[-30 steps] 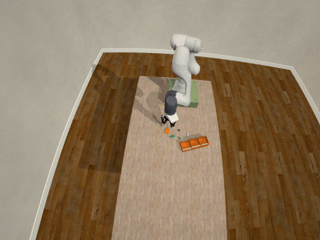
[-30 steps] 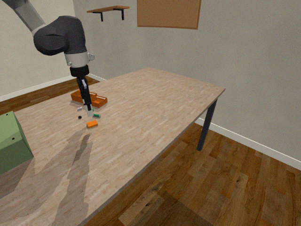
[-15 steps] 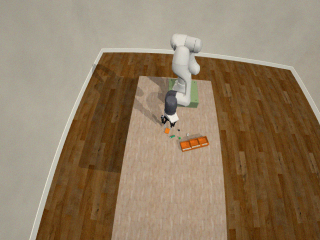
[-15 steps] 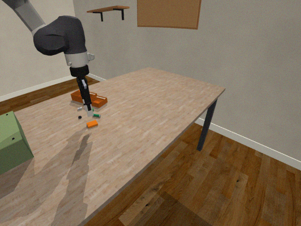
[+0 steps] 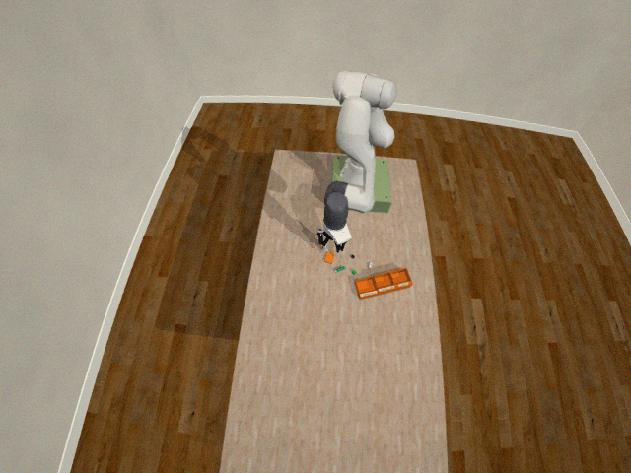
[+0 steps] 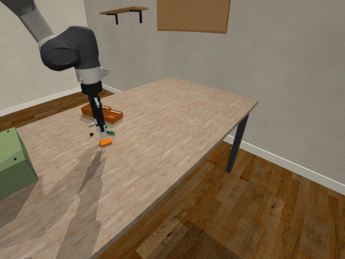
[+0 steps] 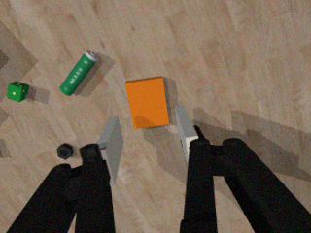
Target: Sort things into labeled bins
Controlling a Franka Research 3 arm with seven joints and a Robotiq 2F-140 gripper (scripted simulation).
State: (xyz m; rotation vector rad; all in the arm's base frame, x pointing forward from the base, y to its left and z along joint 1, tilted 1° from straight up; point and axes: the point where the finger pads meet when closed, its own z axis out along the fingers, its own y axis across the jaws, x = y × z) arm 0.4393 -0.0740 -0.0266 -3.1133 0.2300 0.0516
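Right now my hand is 1 cm short of the orange block and 8 cm above it. Also, from my hand: small green cube 6 cm ahead, 13 cm to the left, 7 cm below; small black piece 2 cm behind, 11 cm to the left, 8 cm below; green battery 6 cm ahead, 6 cm to the left, 7 cm below.
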